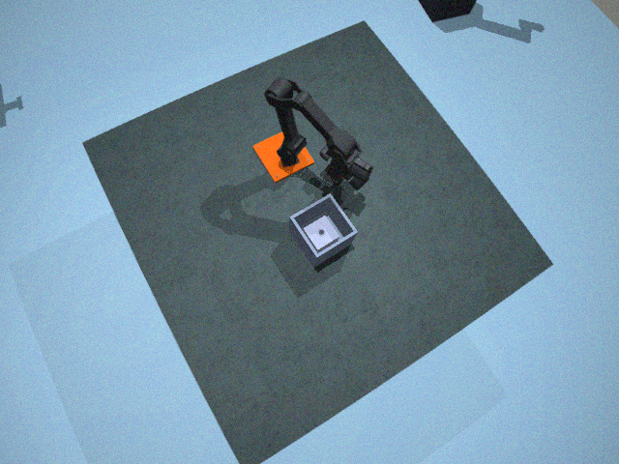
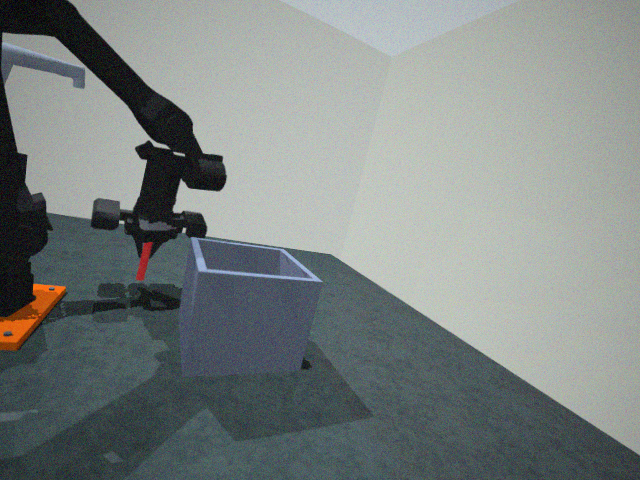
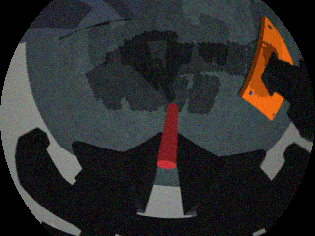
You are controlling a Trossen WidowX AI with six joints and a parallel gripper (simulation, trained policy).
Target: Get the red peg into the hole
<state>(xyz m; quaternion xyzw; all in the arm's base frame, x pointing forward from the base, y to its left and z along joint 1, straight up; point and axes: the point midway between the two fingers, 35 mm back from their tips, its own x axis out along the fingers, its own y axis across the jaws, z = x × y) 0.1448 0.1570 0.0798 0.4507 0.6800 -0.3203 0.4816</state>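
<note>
The grey plate is 19 cm ahead of my gripper tip, 17 cm to the right of it and 1 cm below it. Also, from my gripper tip: red peg (1 cm to the right).
</note>
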